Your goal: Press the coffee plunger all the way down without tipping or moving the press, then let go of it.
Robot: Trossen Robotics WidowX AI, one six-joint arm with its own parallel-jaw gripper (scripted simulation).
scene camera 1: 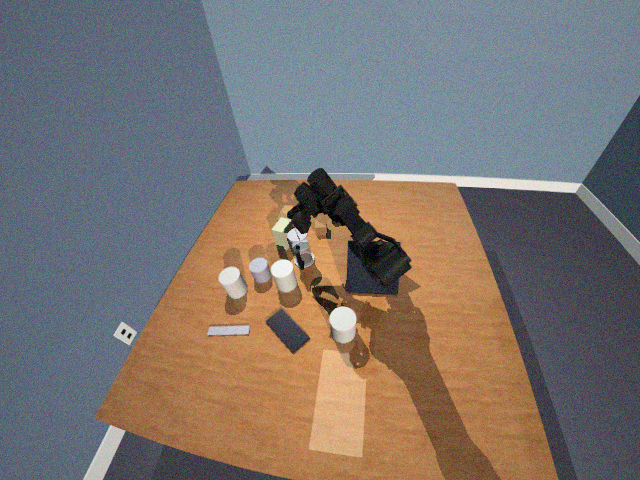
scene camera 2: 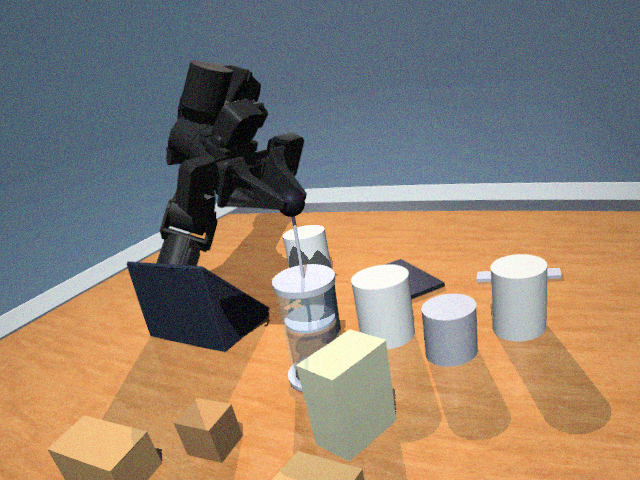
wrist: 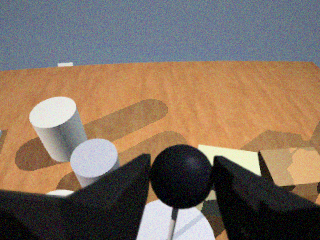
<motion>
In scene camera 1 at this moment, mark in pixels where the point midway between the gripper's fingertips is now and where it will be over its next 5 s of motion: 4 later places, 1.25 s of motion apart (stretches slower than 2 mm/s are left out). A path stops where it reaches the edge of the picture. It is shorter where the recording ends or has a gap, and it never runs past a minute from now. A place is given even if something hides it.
My gripper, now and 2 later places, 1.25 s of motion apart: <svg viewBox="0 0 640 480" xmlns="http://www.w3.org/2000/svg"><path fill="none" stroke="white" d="M289 213L288 223L288 225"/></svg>
</motion>
